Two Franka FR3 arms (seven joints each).
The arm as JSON. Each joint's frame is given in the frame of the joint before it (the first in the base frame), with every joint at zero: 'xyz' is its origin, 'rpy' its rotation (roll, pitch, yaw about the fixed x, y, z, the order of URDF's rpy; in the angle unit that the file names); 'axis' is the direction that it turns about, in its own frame. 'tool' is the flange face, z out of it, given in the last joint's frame.
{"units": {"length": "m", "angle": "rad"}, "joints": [
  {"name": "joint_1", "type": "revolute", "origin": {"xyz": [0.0, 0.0, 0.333], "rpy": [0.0, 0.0, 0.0]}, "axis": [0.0, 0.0, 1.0]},
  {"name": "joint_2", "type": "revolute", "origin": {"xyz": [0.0, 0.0, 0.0], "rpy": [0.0, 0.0, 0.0]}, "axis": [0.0, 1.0, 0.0]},
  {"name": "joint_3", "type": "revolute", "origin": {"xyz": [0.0, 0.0, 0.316], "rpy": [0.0, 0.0, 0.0]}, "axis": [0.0, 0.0, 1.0]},
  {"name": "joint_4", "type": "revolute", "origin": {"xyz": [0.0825, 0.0, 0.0], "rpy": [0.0, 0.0, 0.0]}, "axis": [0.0, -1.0, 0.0]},
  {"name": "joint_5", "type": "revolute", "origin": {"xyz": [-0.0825, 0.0, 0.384], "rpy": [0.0, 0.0, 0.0]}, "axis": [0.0, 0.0, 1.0]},
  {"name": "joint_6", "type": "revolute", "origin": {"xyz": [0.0, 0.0, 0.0], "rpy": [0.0, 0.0, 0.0]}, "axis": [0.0, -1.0, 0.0]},
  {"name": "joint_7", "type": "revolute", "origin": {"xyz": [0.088, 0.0, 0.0], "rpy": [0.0, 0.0, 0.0]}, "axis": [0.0, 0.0, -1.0]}
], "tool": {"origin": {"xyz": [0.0, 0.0, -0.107], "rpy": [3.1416, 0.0, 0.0]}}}
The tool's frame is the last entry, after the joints.
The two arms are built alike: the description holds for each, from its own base.
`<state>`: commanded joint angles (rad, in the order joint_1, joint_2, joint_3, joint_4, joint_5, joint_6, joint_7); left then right.
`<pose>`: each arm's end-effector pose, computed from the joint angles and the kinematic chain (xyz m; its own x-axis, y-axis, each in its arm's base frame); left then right.
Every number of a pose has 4 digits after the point.
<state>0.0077 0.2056 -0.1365 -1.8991 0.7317 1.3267 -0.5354 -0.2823 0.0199 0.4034 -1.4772 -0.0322 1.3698 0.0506</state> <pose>0.5282 0.0190 0.3893 0.8714 0.4047 -0.2772 0.0150 -0.5868 -0.8096 0.5357 0.0588 0.6414 0.9902 0.0640 -0.1239 0.0683 -0.9972 0.0306</pose>
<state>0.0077 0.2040 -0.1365 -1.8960 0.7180 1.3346 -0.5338 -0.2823 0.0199 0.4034 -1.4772 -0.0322 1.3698 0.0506</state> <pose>0.5290 0.0172 0.3902 0.8728 0.4018 -0.2772 0.0221 -0.5998 -0.7998 0.5357 0.0588 0.6414 0.9902 0.0640 -0.1239 0.0683 -0.9972 0.0306</pose>
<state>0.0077 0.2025 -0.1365 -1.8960 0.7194 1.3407 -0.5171 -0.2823 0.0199 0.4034 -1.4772 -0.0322 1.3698 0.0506</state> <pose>0.5298 0.0170 0.3910 0.8764 0.3878 -0.2857 0.0099 -0.6076 -0.7942 0.5357 0.0588 0.6414 0.9902 0.0640 -0.1239 0.0683 -0.9972 0.0306</pose>
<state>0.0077 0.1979 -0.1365 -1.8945 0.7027 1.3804 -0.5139 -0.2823 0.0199 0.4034 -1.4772 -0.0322 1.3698 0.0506</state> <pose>0.5339 0.0132 0.3921 0.8905 0.3654 -0.2710 0.0246 -0.6335 -0.7734 0.5357 0.0588 0.6414 0.9902 0.0640 -0.1239 0.0683 -0.9972 0.0306</pose>
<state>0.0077 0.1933 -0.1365 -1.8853 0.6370 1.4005 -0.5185 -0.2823 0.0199 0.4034 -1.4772 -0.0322 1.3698 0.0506</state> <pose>0.5351 0.0059 0.3938 0.8879 0.3701 -0.2732 0.0588 -0.6804 -0.7305 0.5357 0.0588 0.6414 0.9902 0.0640 -0.1239 0.0683 -0.9972 0.0306</pose>
